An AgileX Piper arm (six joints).
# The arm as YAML. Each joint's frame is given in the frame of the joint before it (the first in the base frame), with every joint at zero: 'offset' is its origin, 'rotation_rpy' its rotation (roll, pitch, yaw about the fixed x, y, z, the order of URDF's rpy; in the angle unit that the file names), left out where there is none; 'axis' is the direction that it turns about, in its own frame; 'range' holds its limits. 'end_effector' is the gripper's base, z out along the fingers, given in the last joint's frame.
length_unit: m
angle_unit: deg
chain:
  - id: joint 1
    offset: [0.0, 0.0, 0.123]
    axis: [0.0, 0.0, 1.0]
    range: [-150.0, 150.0]
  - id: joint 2
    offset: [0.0, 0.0, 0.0]
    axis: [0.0, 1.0, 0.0]
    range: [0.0, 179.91]
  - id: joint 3
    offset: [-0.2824, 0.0, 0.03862]
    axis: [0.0, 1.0, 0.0]
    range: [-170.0, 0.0]
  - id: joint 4
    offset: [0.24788, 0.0, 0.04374]
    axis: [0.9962, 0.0, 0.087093]
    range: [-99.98, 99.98]
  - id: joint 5
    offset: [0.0, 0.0, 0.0]
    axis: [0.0, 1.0, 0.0]
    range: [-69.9, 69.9]
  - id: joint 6
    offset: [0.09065, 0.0, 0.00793]
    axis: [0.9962, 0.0, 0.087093]
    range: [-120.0, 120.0]
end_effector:
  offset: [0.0, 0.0, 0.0]
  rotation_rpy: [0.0, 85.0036, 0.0]
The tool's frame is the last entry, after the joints.
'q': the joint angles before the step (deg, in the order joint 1, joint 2, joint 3, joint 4, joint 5, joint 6). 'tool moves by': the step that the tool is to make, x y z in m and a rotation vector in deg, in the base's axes. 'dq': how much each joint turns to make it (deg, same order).
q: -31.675 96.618 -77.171 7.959 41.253 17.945
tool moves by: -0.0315 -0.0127 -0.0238 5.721 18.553 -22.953
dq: -0.881 2.045 -0.003 -18.054 17.607 29.083
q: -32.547 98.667 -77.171 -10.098 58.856 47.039
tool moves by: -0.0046 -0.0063 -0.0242 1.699 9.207 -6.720
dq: -0.091 3.987 -0.100 -4.556 6.274 7.021
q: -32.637 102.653 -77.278 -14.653 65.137 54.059
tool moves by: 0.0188 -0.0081 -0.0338 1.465 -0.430 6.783
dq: 0.000 5.645 -0.340 1.603 -6.368 -6.176
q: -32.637 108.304 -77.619 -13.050 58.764 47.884
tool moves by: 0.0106 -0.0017 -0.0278 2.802 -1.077 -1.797
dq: -0.002 4.203 0.005 2.831 -3.484 1.119
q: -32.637 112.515 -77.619 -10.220 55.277 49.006
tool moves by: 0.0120 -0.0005 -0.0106 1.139 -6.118 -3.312
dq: 0.008 1.645 0.002 4.165 -6.024 1.954
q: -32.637 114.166 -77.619 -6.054 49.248 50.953
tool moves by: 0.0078 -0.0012 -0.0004 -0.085 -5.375 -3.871
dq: 0.004 0.232 0.012 2.371 -4.644 3.032
